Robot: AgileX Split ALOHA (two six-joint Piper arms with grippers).
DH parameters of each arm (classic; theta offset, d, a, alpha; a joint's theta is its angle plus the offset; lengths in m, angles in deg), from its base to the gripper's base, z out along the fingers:
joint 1: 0 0.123 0 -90
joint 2: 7.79 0 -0.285 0
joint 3: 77.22 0 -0.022 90
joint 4: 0 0.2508 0 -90
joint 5: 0 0 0.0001 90
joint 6: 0 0.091 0 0
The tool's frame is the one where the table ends.
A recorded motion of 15 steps. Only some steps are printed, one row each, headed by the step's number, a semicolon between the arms.
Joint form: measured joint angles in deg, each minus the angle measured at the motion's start. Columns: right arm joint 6, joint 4, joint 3, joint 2, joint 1, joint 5; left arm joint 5, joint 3, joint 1, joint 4, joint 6, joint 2.
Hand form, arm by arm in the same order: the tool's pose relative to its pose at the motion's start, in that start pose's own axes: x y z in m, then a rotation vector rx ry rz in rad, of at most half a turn. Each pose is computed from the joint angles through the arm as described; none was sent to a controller.
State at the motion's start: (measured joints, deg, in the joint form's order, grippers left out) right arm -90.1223 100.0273 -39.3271 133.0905 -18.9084 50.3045; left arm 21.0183 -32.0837 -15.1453 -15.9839 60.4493 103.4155
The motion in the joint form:
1: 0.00 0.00 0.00 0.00 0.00 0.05; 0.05 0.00 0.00 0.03 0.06 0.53
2: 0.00 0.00 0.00 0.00 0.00 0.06; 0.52 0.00 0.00 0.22 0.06 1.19
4: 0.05 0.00 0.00 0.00 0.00 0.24; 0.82 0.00 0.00 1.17 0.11 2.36
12: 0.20 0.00 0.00 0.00 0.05 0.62; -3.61 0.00 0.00 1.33 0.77 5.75
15: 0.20 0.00 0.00 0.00 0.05 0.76; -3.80 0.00 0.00 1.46 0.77 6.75
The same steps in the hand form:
1: 0.0000 0.0001 0.0000 -0.0009 0.0000 0.0000; 0.0006 -0.0003 0.0021 0.0072 0.0070 0.0006
2: 0.0000 0.0001 0.0000 -0.0010 0.0000 0.0000; 0.0017 -0.0012 0.0046 0.0220 0.0201 0.0026
4: 0.0000 0.0004 0.0000 -0.0042 0.0000 0.0009; 0.0037 -0.0020 0.0091 0.0383 0.0420 0.0169
12: 0.0001 0.0011 0.0002 -0.0108 0.0007 0.0029; 0.0043 0.0018 0.0226 0.0136 0.0450 0.0266
15: 0.0001 0.0013 0.0002 -0.0133 0.0007 0.0029; 0.0055 0.0014 0.0265 0.0230 0.0559 0.0273

